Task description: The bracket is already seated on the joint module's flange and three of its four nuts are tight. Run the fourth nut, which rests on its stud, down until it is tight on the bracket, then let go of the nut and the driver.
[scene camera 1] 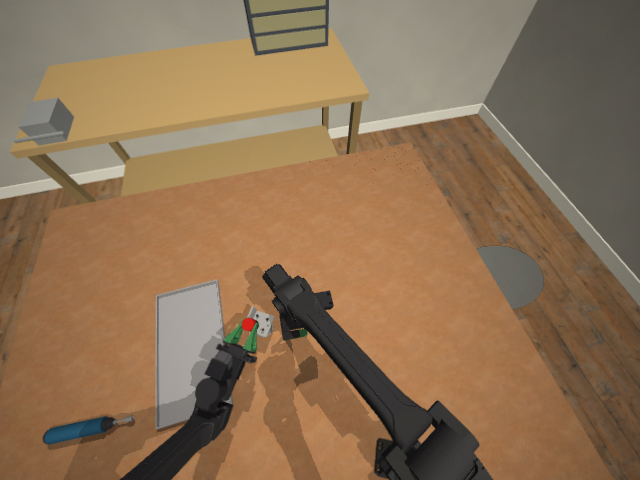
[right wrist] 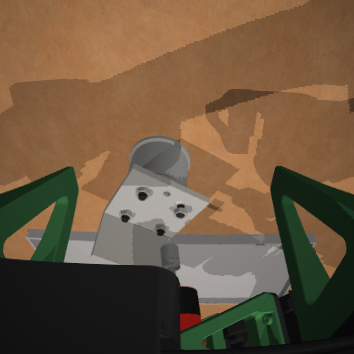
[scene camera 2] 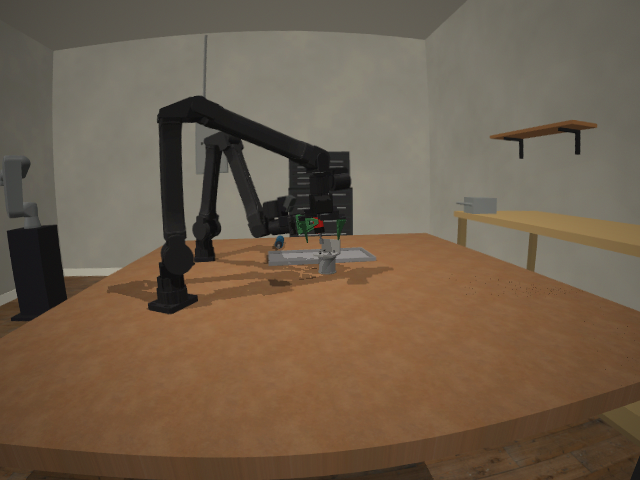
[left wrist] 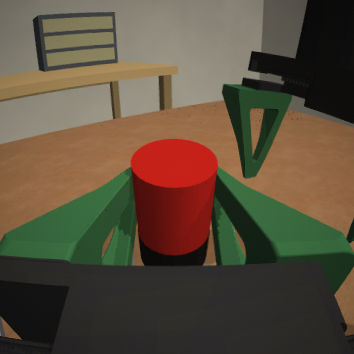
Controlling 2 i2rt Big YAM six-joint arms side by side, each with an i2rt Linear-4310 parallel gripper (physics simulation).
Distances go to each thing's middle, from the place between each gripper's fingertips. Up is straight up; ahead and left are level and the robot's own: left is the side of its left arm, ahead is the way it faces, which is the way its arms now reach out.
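From left hand: grey tray [scene camera 1: 190, 329] 230 mm to the left, 170 mm below, 30 mm ahead; red driver [left wrist: 173, 179] 30 mm below, 10 mm behind, 10 mm to the left; grey joint module [right wrist: 163, 155] 140 mm below, 20 mm ahead, 10 mm to the right. Bracket [right wrist: 134, 242]: left hand 90 mm above it, 20 mm short of it, 10 mm to the left of it. By its middle, grey tray nearer to my left hand than to my right hand.
From right hand: grey tray 340 mm to the left, 120 mm below, 40 mm ahead; bracket 100 mm to the left, 40 mm below, 30 mm ahead; grey joint module 100 mm to the left, 90 mm below, 30 mm ahead; red driver 110 mm to the left, 20 mm above.
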